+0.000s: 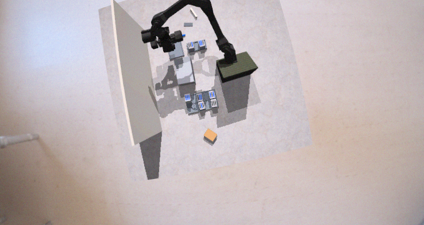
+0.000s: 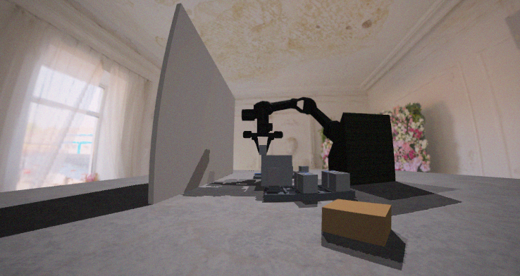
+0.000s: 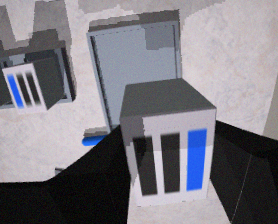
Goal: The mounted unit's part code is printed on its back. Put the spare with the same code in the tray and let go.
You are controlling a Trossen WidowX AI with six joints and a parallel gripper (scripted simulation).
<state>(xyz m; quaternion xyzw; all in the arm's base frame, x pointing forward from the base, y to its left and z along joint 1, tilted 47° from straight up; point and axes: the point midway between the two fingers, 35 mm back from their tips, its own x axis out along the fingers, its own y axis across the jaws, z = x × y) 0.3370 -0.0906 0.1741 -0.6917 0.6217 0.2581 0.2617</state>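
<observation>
The flat grey tray lies 10 mm behind my gripper tip and 110 mm below it. The rest, counted from my gripper tip: unit (50 mm behind, 190 mm to the left, 60 mm below); grey spare block (20 mm above); rack (150 mm behind, 20 mm to the left, 110 mm below).
</observation>
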